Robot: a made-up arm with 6 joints.
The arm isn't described. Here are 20 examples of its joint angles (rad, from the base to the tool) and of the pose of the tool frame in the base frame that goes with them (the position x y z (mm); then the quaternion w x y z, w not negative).
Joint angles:
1: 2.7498 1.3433 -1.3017 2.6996 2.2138 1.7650
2: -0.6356 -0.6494 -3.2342 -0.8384 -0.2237 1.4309
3: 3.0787 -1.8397 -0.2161 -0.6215 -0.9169 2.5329
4: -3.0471 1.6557 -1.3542 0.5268 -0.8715 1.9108
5: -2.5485 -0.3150 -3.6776 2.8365 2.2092 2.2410
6: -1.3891 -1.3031 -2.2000 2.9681 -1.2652 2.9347
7: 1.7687 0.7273 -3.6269 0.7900 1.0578 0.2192
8: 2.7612 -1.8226 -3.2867 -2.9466 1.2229 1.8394
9: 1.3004 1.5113 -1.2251 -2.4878 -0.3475 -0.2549
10: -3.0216 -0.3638 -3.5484 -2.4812 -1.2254 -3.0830
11: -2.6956 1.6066 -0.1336 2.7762 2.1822 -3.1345
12: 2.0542 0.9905 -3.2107 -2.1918 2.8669 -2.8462
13: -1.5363 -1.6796 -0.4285 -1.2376 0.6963 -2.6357
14: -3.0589 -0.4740 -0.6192 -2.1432 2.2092 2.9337
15: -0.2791 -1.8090 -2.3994 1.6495 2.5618 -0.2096
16: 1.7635 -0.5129 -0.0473 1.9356 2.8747 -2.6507
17: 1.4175 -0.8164 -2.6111 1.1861 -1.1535 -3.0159
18: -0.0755 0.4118 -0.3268 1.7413 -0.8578 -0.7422
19: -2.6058 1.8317 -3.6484 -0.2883 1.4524 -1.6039
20: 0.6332 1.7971 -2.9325 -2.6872 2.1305 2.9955
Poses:
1: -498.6 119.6 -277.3 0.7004 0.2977 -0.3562 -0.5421
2: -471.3 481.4 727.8 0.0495 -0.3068 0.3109 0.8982
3: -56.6 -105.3 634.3 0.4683 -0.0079 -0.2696 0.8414
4: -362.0 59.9 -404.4 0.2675 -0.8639 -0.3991 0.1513
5: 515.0 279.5 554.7 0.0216 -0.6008 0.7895 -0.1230
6: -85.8 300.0 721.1 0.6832 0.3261 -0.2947 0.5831
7: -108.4 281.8 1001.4 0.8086 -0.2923 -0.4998 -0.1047
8: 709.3 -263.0 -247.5 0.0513 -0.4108 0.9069 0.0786
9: -74.3 92.0 -375.0 0.2606 0.4027 -0.8664 0.1388
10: 323.9 -70.5 772.9 0.9023 0.2789 -0.2048 0.2572
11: 220.6 31.7 -179.0 0.2932 0.1557 -0.9101 0.2479
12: -79.7 415.3 677.9 0.4059 0.1346 0.8426 -0.3272
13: 3.5 -266.3 653.7 0.1781 0.4777 0.4069 -0.7580
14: -464.0 118.9 408.1 0.8576 -0.4120 0.0110 -0.3077
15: -599.3 355.0 285.3 0.2922 0.4859 0.6963 0.4402
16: -185.2 218.9 217.0 0.9588 0.2322 -0.1118 0.1193
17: 98.9 -458.7 770.3 0.0934 0.5166 -0.2951 0.7983
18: 161.1 -196.4 -79.9 0.4152 0.7869 -0.4485 0.0847
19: -724.9 -386.6 225.9 0.0813 0.8493 -0.4754 -0.2147
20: 689.4 405.0 143.8 0.1302 -0.0192 0.2061 -0.9696
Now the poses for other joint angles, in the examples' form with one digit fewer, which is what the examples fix.
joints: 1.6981 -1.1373 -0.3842 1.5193 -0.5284 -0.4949
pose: 128 366 439 0.621 -0.711 -0.058 -0.325
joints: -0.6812 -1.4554 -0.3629 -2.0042 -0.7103 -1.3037
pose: 300 -29 434 0.672 -0.065 0.732 -0.091
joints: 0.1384 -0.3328 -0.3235 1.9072 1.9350 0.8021
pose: 393 225 132 0.543 -0.367 0.361 0.663
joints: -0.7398 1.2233 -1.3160 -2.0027 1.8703 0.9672
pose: 246 -439 -280 0.743 0.576 0.052 -0.336
